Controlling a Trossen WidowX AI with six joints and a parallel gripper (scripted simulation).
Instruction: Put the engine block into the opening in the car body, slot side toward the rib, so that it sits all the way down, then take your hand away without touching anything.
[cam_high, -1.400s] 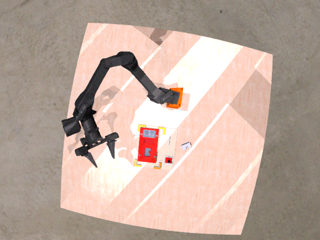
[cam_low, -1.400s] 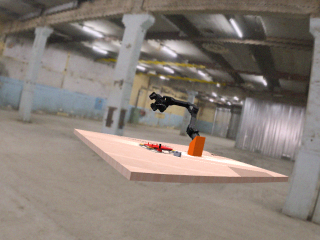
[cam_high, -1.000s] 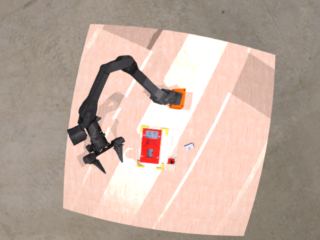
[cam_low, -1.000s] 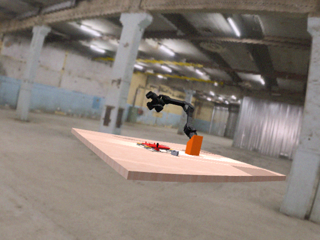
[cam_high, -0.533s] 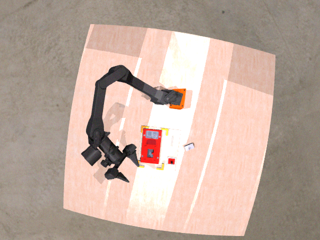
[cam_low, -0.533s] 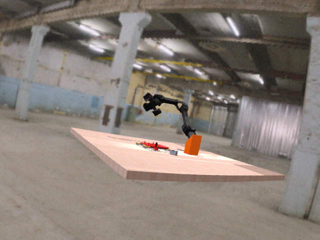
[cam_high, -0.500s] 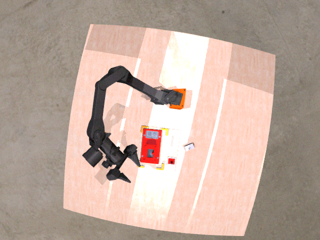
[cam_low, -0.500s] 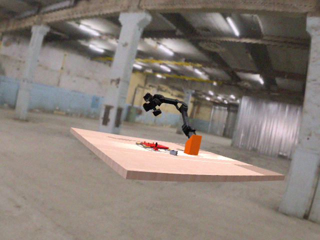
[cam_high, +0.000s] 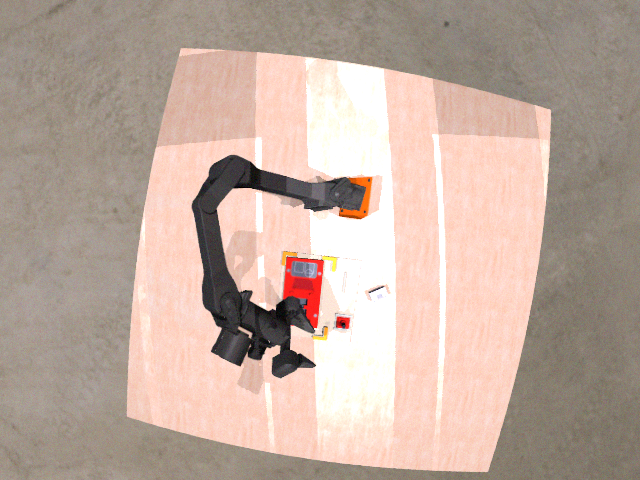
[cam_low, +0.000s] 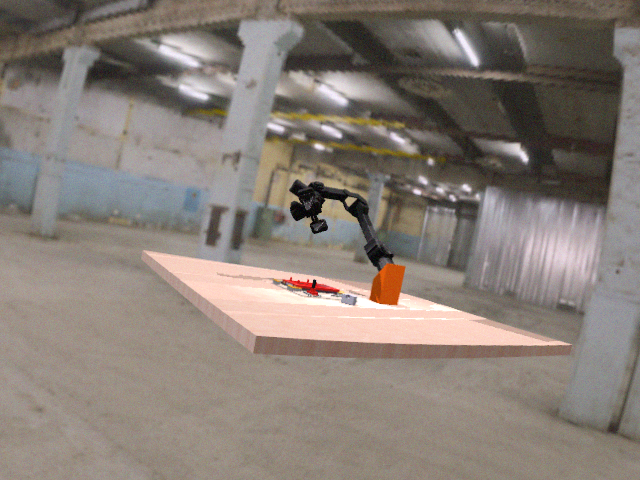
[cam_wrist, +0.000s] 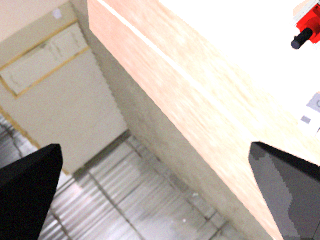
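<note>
The grey engine block is 13 cm behind my gripper tip, 15 cm to the left of it and 24 cm below it.
</note>
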